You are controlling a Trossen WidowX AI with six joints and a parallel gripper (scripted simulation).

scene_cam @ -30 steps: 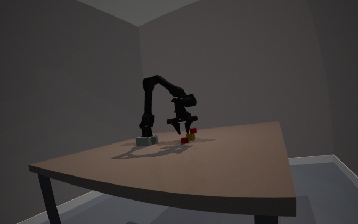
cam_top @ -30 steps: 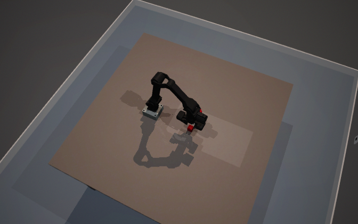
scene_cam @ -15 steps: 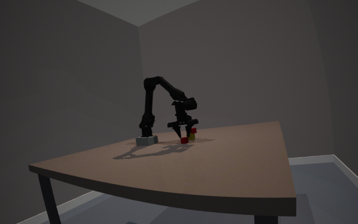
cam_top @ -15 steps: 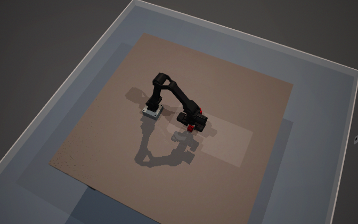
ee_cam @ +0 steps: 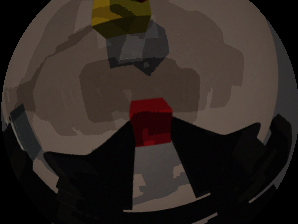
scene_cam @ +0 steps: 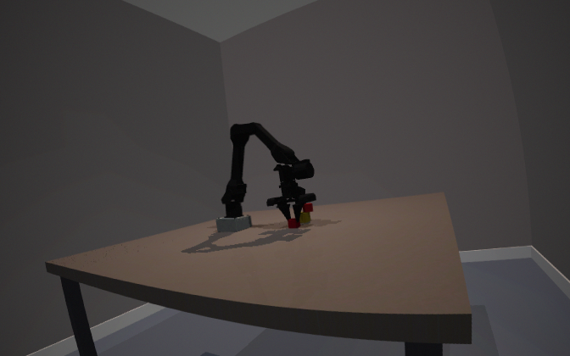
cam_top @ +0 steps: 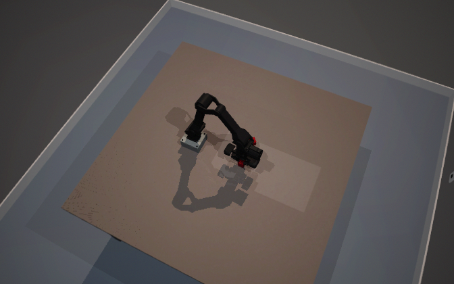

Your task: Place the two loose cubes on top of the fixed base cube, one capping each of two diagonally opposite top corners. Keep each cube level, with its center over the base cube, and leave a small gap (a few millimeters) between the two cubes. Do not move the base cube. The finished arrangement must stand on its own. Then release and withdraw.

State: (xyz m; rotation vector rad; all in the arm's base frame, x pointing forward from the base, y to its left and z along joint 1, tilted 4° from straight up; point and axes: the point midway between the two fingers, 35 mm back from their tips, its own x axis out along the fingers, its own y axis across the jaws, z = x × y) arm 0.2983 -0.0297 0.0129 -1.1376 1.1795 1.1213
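The yellow base cube lies 1 cm behind my gripper tip and 11 cm to the left of it.
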